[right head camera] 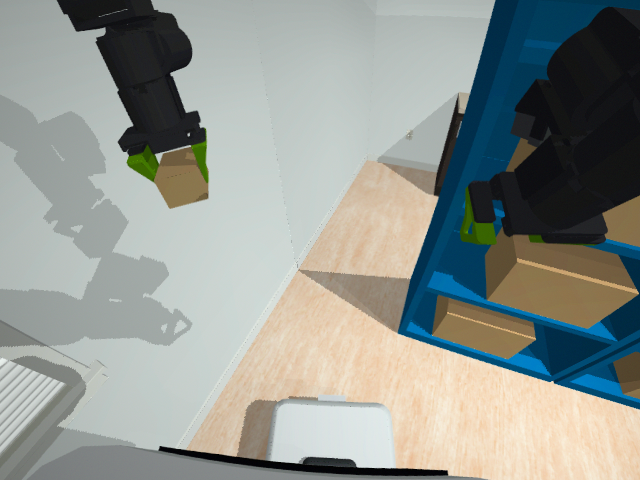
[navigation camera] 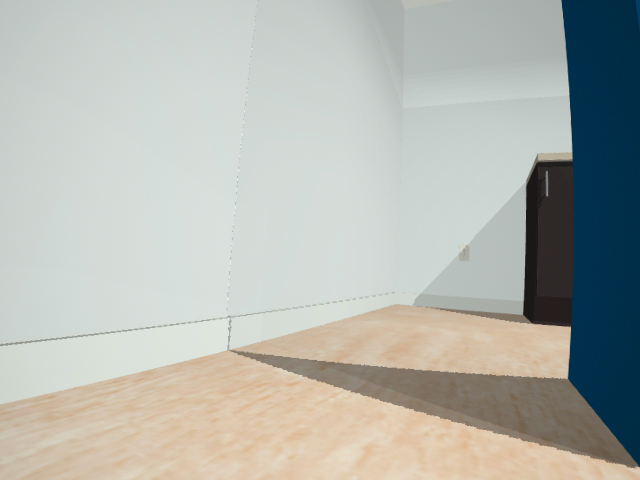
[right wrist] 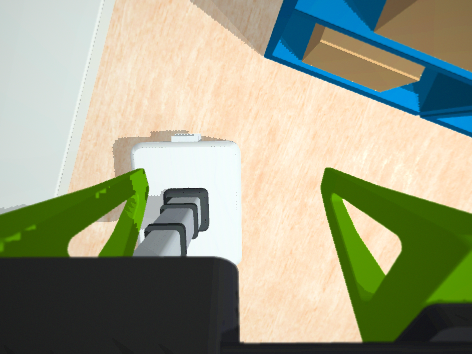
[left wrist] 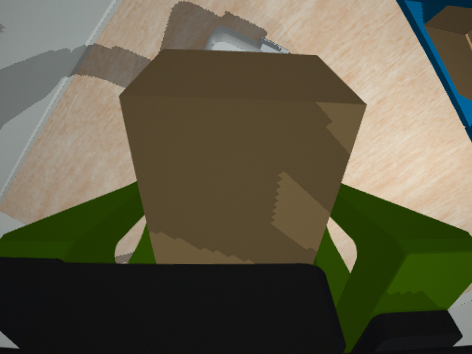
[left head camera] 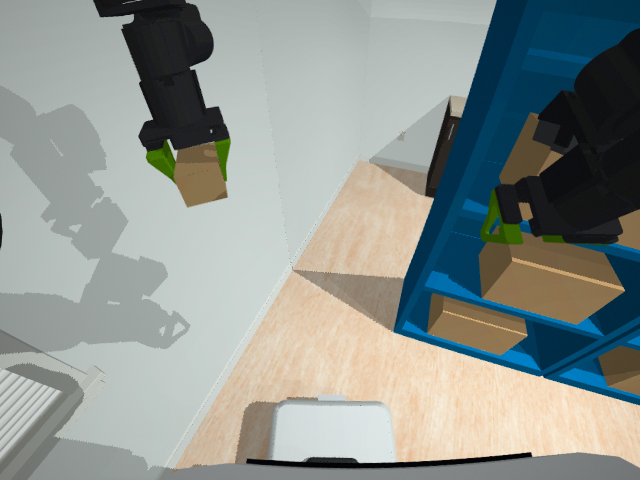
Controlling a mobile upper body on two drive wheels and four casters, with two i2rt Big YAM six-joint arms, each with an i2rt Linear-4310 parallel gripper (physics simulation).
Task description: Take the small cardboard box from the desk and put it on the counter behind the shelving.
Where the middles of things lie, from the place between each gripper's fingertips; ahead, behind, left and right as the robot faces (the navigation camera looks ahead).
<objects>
Now: the small cardboard box [left head camera: 198, 176] 2 cm above my left hand and 1 cm ahead of it.
Right now the small cardboard box is 9 cm ahead of my right hand, 45 cm to the left of it and 4 cm above it.
</objects>
